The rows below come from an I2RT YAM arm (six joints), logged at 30 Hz.
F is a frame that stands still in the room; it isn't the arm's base.
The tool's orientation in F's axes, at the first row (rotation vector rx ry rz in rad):
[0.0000, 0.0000, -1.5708]
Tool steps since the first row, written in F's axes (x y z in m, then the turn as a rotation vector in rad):
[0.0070, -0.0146, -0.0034, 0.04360, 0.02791, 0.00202]
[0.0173, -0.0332, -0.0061, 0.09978, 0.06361, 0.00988]
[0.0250, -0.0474, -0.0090, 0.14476, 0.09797, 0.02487]
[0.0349, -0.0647, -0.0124, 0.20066, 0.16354, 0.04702]
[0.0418, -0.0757, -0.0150, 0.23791, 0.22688, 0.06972]
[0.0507, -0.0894, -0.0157, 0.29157, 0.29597, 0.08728]
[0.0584, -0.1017, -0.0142, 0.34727, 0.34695, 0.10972]
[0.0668, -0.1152, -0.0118, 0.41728, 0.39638, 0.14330]
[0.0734, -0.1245, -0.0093, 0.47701, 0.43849, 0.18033]
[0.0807, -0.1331, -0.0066, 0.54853, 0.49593, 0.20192]
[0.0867, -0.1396, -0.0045, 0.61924, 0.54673, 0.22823]
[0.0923, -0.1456, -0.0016, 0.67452, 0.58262, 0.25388]
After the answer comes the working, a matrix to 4 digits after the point.
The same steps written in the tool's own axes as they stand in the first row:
[0.0146, 0.0070, -0.0034, -0.02791, 0.04360, 0.00202]
[0.0332, 0.0173, -0.0061, -0.06361, 0.09978, 0.00988]
[0.0474, 0.0250, -0.0090, -0.09797, 0.14476, 0.02487]
[0.0647, 0.0349, -0.0124, -0.16354, 0.20066, 0.04702]
[0.0757, 0.0418, -0.0150, -0.22688, 0.23791, 0.06972]
[0.0894, 0.0507, -0.0157, -0.29597, 0.29157, 0.08728]
[0.1017, 0.0584, -0.0142, -0.34695, 0.34727, 0.10972]
[0.1152, 0.0668, -0.0118, -0.39638, 0.41728, 0.14330]
[0.1245, 0.0734, -0.0093, -0.43849, 0.47701, 0.18033]
[0.1331, 0.0807, -0.0066, -0.49593, 0.54853, 0.20192]
[0.1396, 0.0867, -0.0045, -0.54673, 0.61924, 0.22823]
[0.1456, 0.0923, -0.0016, -0.58262, 0.67452, 0.25388]

The tool's axes in the first row as the columns of a matrix, in F's axes (rounded; the answer above uses it unrounded):
[0.0000, 1.0000, 0.0000]
[-1.0000, 0.0000, 0.0000]
[0.0000, 0.0000, 1.0000]

